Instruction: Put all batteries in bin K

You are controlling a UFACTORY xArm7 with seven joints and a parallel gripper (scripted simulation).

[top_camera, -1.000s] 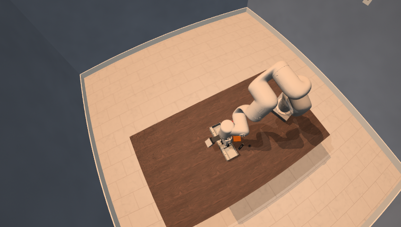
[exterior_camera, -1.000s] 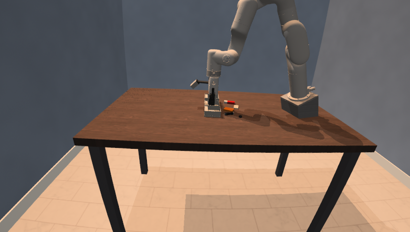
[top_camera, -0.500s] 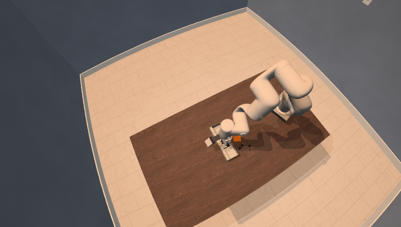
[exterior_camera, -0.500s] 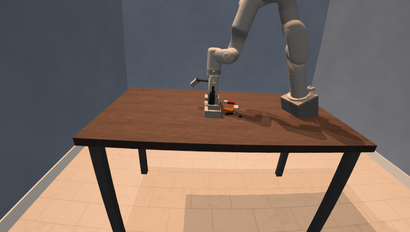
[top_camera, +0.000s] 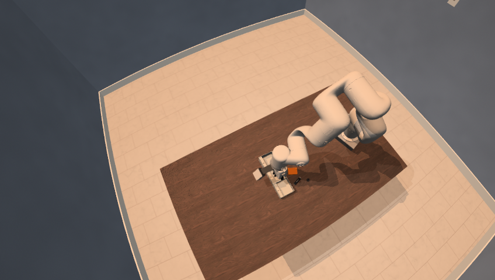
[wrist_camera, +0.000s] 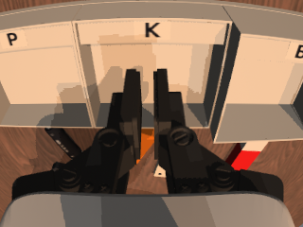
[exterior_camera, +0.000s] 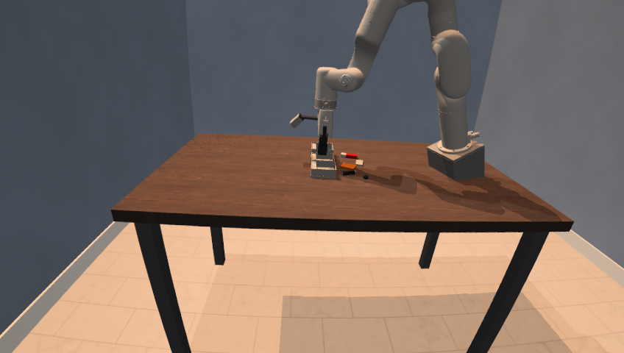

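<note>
The bin marked K is 4 cm below my hand. Round my hand: black cylindrical battery (9 cm behind, 8 cm to the left, 6 cm below); orange block (10 cm behind, 6 cm below, 2 cm to the left); red-and-white block (11 cm behind, 10 cm to the right, 6 cm below).
</note>
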